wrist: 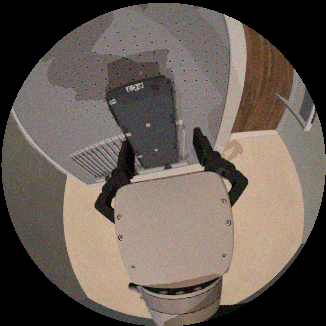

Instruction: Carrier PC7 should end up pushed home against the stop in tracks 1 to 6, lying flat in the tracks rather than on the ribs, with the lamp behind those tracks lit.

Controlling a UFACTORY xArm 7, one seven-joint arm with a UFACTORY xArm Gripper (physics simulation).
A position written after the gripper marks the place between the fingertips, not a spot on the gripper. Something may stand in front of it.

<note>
In view: the gripper point(161, 140) and a carrier PC7 point(144, 110).
</note>
